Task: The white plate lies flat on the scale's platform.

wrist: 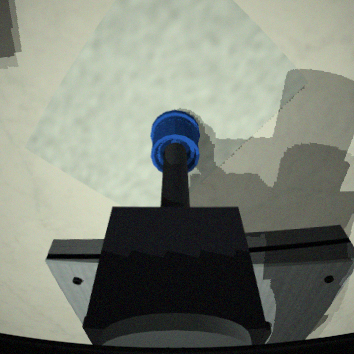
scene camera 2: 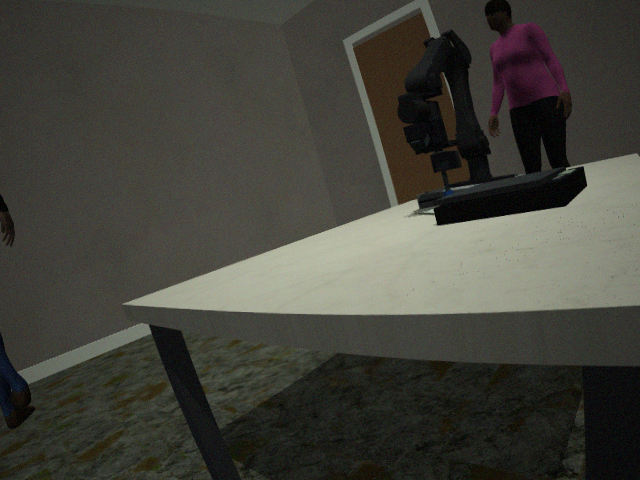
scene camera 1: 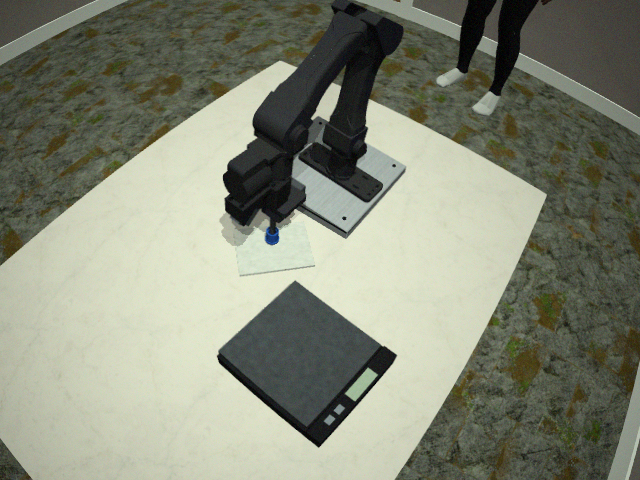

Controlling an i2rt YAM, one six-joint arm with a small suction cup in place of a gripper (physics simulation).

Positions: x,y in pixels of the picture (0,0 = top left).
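In the wrist view a scale is out of frame, though the scale does show in scene camera 1 and in scene camera 2. On the scale, [scene camera 1: 309,364] and [scene camera 2: 515,180] are the same spot. My suction cup shows in scene camera 1, in the wrist view and in scene camera 2 [442,160]. On my suction cup, [scene camera 1: 271,239] and [wrist: 161,127] are one and the same spot.
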